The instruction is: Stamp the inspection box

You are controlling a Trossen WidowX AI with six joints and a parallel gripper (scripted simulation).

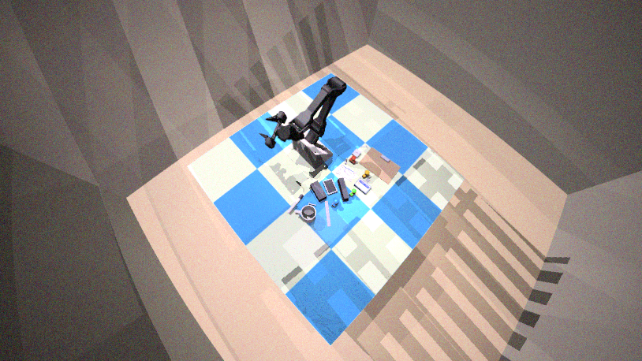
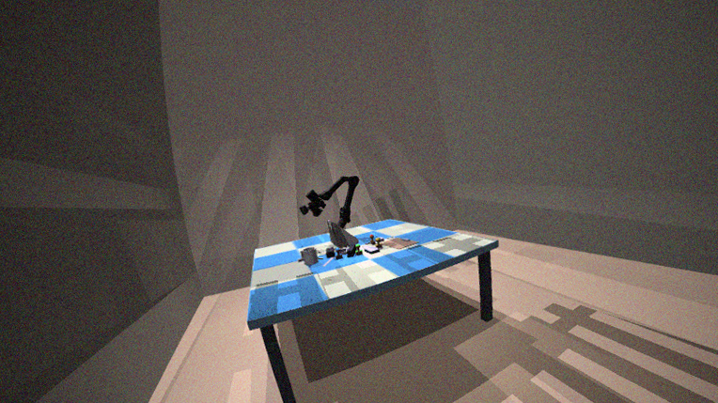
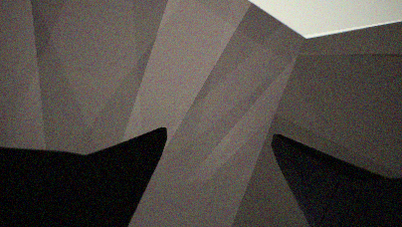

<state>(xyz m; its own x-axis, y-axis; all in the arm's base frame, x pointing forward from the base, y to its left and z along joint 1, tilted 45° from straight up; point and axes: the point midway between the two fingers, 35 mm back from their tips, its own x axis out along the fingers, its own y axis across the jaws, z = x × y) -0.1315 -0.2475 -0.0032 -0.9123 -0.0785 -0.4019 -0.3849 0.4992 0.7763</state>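
My gripper tip is now 54 cm short of the green-knobbed pass stamp, 15 cm to the right of it and 27 cm above it. From my gripper tip the other things lie so: ink pad: 41 cm ahead, 9 cm to the left, 29 cm below; mug: 43 cm ahead, 13 cm to the right, 26 cm below; marker: 34 cm ahead, 10 cm to the right, 28 cm below.
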